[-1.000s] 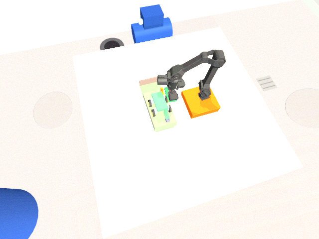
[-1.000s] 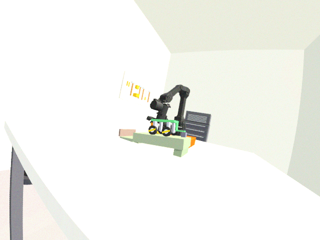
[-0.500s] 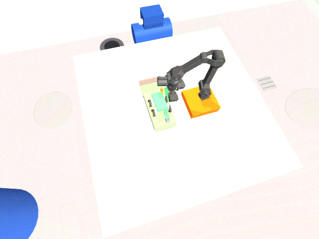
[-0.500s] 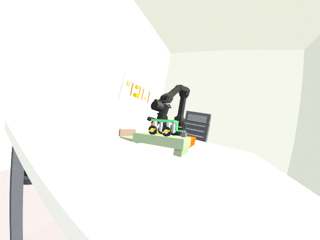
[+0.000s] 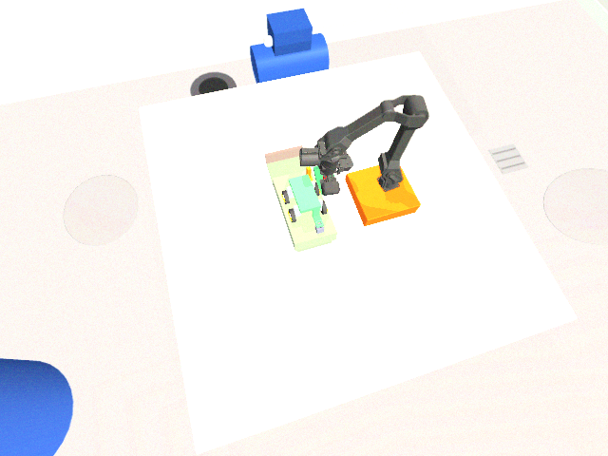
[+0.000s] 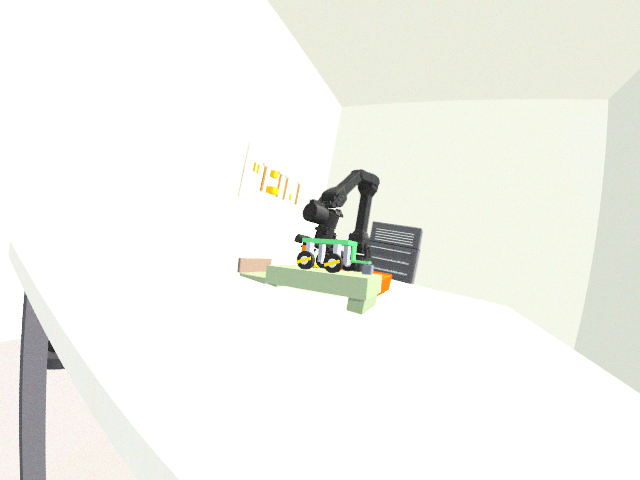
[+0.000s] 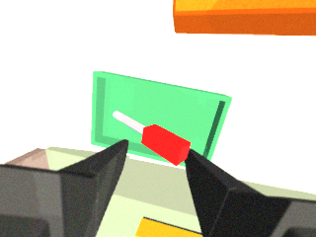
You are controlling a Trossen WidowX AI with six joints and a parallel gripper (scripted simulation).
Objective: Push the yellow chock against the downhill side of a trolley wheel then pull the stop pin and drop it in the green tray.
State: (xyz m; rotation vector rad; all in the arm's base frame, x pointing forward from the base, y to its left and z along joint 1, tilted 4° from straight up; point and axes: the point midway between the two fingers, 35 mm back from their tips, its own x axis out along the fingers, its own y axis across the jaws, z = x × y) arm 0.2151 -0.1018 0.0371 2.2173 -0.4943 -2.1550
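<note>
My gripper tip is now 1 cm to the left of the red-headed stop pin, 1 cm past it and 1 cm above it. The rest, counted from my gripper tip: yellow chock 6 cm ahead, 4 cm above, 1 cm to the left; then green tray 5 cm below, 1 cm to the right, 1 cm behind; then pale green ramp 12 cm ahead, 9 cm to the left.
</note>
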